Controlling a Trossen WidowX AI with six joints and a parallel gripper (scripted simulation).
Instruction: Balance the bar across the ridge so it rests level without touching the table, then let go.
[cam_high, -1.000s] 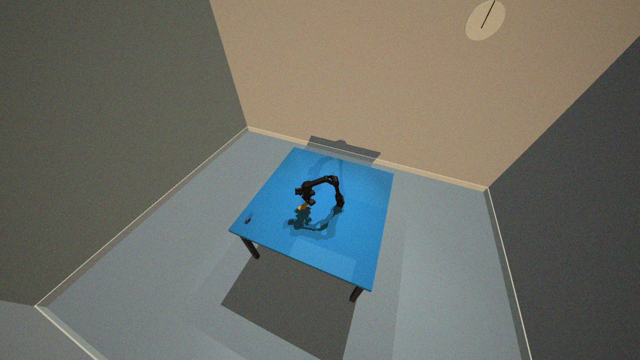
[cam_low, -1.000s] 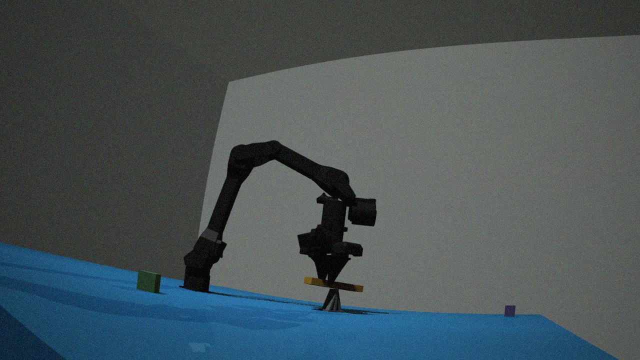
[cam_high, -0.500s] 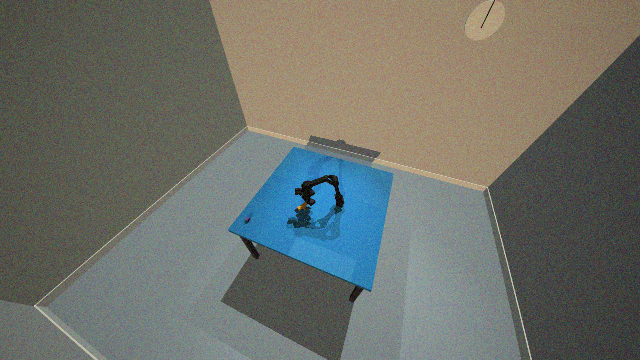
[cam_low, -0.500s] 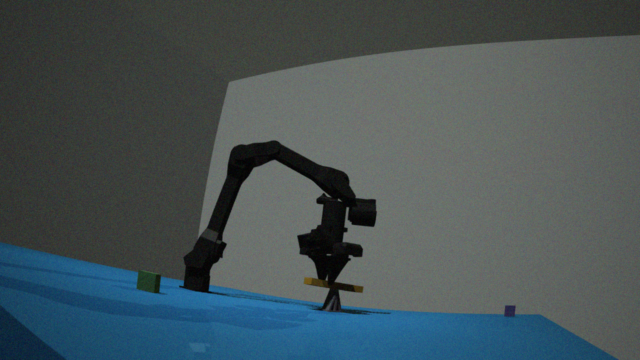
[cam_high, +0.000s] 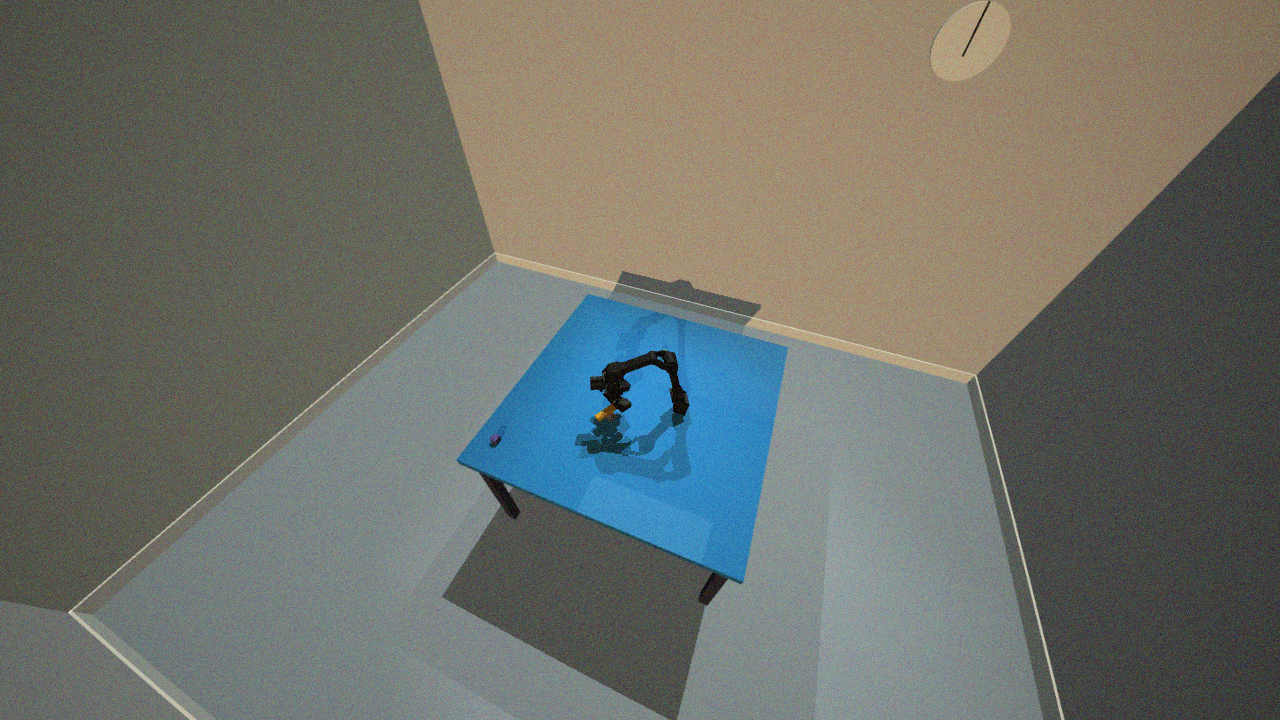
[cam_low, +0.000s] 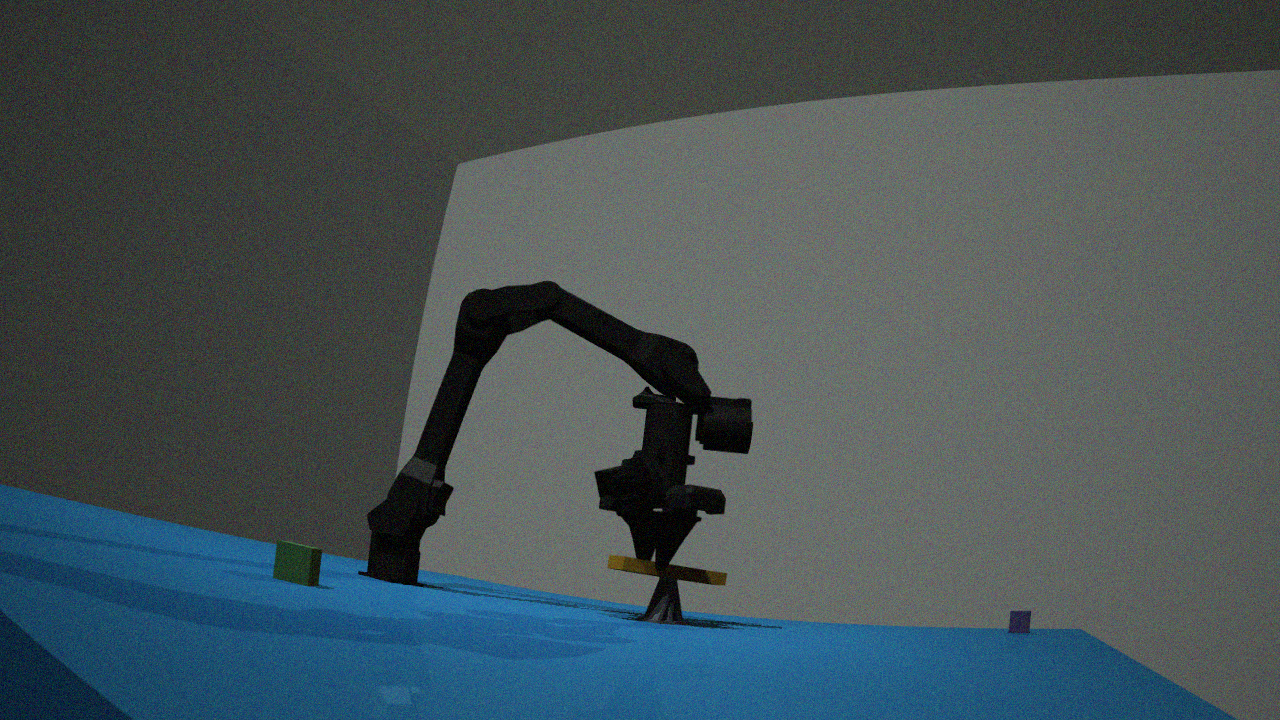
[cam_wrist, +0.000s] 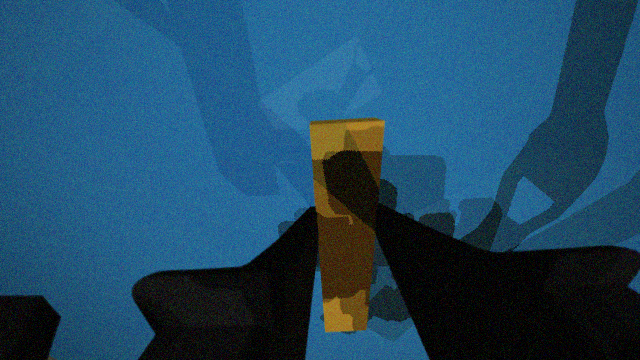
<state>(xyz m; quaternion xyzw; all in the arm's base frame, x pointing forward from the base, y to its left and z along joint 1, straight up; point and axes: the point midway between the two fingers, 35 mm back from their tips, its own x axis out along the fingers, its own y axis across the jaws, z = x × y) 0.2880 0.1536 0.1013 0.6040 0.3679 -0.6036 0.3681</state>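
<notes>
Now: the yellow bar 10 mm ahead of my gripper tip and 20 mm to the left of it. Round my gripper tip: green cube (90 mm behind, 460 mm to the right, 50 mm below); then purple cube (450 mm ahead, 350 mm to the left, 50 mm below).
</notes>
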